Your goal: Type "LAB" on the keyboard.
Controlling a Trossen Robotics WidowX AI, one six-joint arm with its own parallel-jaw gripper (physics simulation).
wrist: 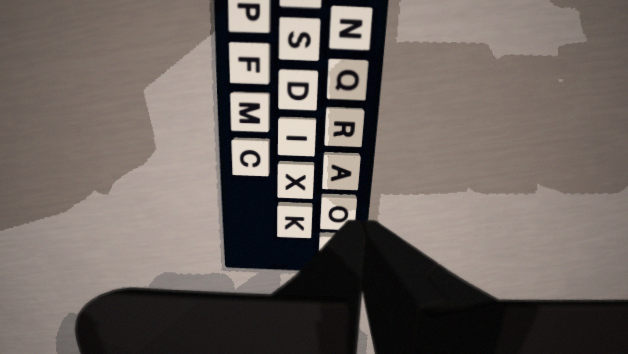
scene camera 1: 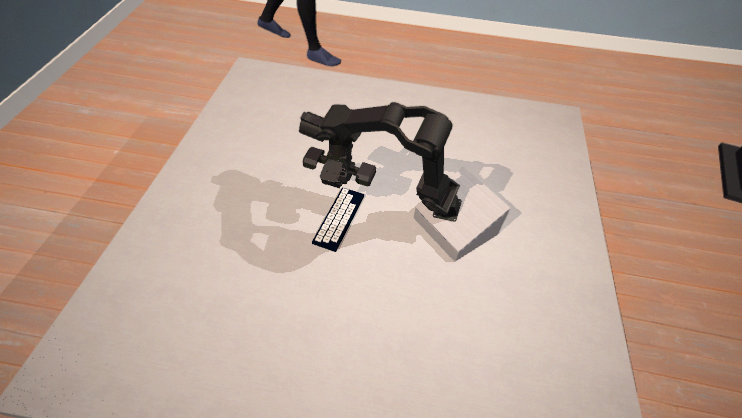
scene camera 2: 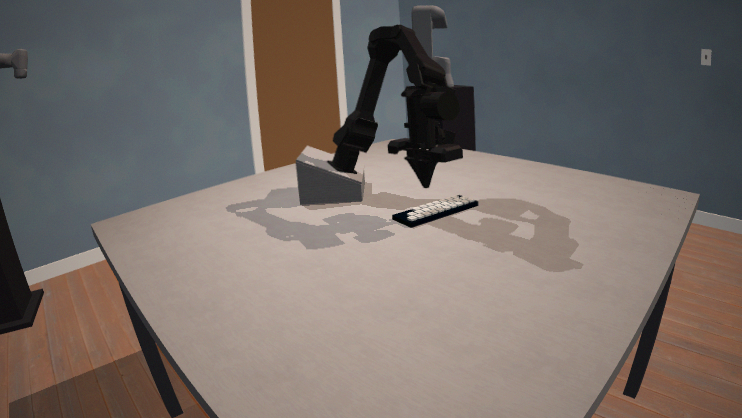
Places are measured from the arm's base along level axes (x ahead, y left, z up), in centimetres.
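Pixels of known places: gripper, fingertip midpoint: [wrist: 360, 234] [scene camera 1: 338, 187] [scene camera 2: 426, 187]; arm's base at its link origin: [scene camera 1: 447, 208] [scene camera 2: 341, 167].
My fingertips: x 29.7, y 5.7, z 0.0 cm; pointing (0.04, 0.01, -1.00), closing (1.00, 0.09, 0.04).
Observation:
Ahead of a thing's pixels: the offset from my fingertips to its top centre. Level surfaces: height alone.
A dark navy keyboard @(dz -5.8, dx -2.5, dy +4.8 cm) [scene camera 1: 324, 246] [scene camera 2: 402, 219] [wrist: 250, 220] with cream letter keys lies flat on the table. In the wrist view the A key @(dz -5.8, dx -0.2, dy -0.1 cm) [wrist: 341, 172] sits in the right row, between the R key @(dz -5.8, dx -0.3, dy +1.9 cm) [wrist: 344, 128] and the O key @(dz -5.8, dx -0.1, dy -2.1 cm) [wrist: 338, 213]. The L and B keys do not show in the wrist view. My gripper [scene camera 2: 426, 185] [wrist: 360, 234] is shut and empty, pointing down above the keyboard's end near the O key, apart from the keys in scene camera 2. Its fingers hide part of the O key and most of the key below it.
The arm's wedge-shaped base block [scene camera 1: 480, 215] [scene camera 2: 329, 181] stands on the table @(dz -7.5 cm) [scene camera 1: 311, 337] [scene camera 2: 363, 311] beside the keyboard. The arm's shadows fall across the table. A person's legs [scene camera 1: 308, 25] show on the floor past the table edge. A grey robot arm [scene camera 2: 423, 31] stands behind the table.

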